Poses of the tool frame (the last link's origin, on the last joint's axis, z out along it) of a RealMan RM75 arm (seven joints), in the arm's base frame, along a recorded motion.
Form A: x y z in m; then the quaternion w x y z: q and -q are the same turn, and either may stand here.
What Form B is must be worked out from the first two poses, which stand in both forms.
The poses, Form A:
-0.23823, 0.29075, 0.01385, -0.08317, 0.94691, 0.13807, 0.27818
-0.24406, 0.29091, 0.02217, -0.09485, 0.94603, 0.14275, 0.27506
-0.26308, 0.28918, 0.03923, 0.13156, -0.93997, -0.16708, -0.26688
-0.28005, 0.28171, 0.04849, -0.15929, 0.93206, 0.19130, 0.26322
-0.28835, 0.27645, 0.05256, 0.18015, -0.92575, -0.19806, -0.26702
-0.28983, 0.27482, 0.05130, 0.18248, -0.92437, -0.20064, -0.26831
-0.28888, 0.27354, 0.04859, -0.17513, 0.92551, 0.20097, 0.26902
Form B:
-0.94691, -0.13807, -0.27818, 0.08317, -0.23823, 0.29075, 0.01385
-0.94603, -0.14275, -0.27506, 0.09485, -0.24406, 0.29091, 0.02217
-0.93997, -0.16708, -0.26688, 0.13156, -0.26308, 0.28918, 0.03923
-0.93206, -0.19130, -0.26322, 0.15929, -0.28005, 0.28171, 0.04849
-0.92575, -0.19806, -0.26702, 0.18015, -0.28835, 0.27645, 0.05256
-0.92437, -0.20064, -0.26831, 0.18248, -0.28983, 0.27482, 0.05130
-0.92551, -0.20097, -0.26902, 0.17513, -0.28888, 0.27354, 0.04859

